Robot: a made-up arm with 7 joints.
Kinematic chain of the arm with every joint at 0, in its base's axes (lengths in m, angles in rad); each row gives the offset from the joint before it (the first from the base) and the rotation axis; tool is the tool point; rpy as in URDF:
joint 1: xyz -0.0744 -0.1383 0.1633 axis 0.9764 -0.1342 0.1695
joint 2: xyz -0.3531 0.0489 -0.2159 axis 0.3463 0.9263 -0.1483
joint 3: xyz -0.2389 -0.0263 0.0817 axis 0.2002 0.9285 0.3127
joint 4: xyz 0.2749 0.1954 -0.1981 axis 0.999 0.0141 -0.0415
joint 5: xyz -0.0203 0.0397 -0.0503 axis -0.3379 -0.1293 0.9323
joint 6: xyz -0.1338 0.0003 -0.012 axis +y
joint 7: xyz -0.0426 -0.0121 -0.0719 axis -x
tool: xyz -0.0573 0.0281 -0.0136 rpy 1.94 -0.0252 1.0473
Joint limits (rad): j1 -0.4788..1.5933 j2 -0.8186..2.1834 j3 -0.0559..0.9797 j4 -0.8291..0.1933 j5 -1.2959..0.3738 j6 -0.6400..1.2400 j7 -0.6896..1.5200
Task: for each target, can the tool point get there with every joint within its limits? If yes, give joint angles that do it. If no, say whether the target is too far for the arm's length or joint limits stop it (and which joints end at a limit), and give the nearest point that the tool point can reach.
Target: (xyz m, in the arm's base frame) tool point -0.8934 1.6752 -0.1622
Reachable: no: too far | nearest point -0.7069 0.7018 -0.0277 | short by 1.000 m
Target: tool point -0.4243 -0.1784 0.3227
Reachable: yes | joints 0.8661 1.9049 0.3098 -0.6339 0.2026 0.8130 -0.4693
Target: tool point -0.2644 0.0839 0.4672
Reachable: yes | joints 0.1880 1.6376 0.8706 0.0619 -0.6797 0.8363 0.0480
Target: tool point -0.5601 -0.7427 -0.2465
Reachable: no: joint limits stop it (at a limit: joint 1, joint 2, joint 4, joint 5) | nearest point -0.5802 -0.4015 -0.3322 | short by 0.352 m
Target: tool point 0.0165 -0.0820 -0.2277
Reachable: no: joint limits stop it (at a limit: joint 1, joint 2, joint 3, joint 4, joint 5, joint 6) | nearest point -0.1443 0.0775 -0.1166 | short by 0.252 m
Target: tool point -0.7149 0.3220 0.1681
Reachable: yes | joints 0.0890 1.1352 0.2945 -0.4355 -0.7903 -0.1857 0.2854
